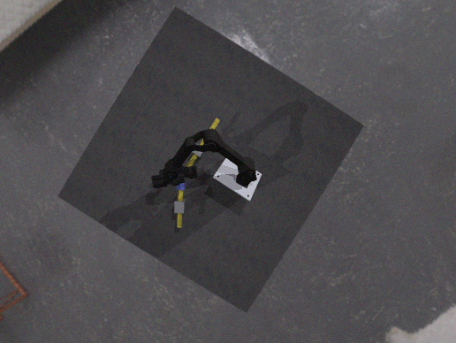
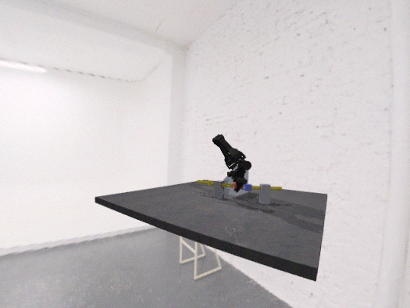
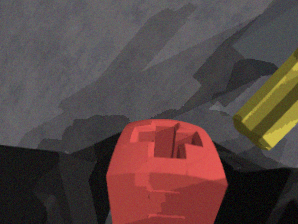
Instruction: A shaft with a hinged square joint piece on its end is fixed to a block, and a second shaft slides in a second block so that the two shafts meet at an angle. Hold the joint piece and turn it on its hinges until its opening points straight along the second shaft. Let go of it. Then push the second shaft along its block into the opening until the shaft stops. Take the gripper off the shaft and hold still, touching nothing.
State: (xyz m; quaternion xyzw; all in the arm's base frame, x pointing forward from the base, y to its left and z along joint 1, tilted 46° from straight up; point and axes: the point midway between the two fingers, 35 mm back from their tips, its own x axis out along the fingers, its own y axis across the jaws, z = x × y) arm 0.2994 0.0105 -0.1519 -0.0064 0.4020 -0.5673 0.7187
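Right now my gripper tip is 40 mm below the red square joint piece, 10 mm to the right of it and 10 mm past it.
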